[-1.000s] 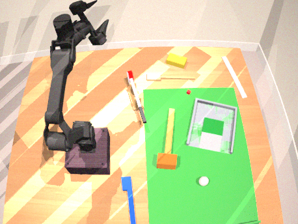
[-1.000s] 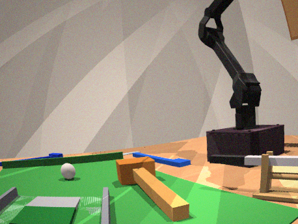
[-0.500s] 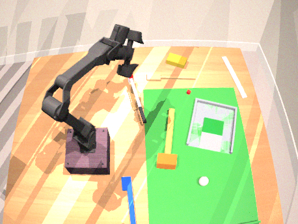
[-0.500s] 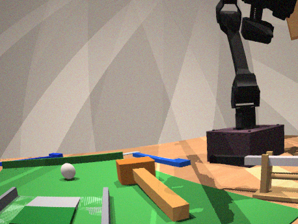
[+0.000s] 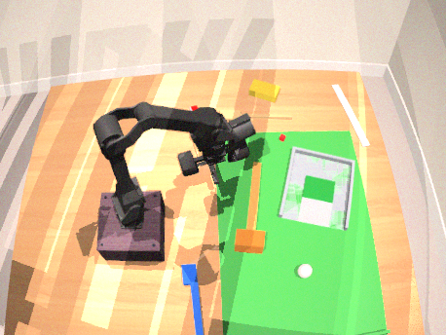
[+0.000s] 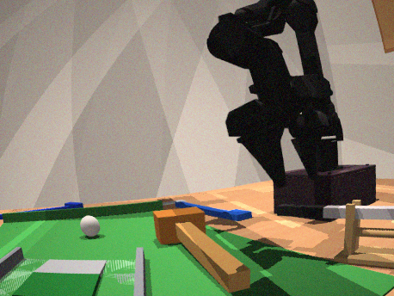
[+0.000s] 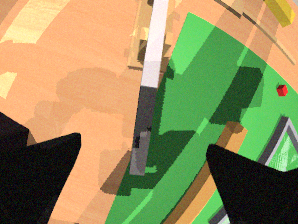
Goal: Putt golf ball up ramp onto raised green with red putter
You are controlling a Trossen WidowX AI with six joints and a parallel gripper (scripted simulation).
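My gripper tip is 11 cm to the right of the red putter, 4 cm above it and 3 cm past it. Round my gripper tip: small red cube: 23 cm ahead, 15 cm to the left, 9 cm below; then wooden rack: 13 cm to the left, 7 cm below, 3 cm behind; then white golf ball: 31 cm to the right, 24 cm ahead, 8 cm below.
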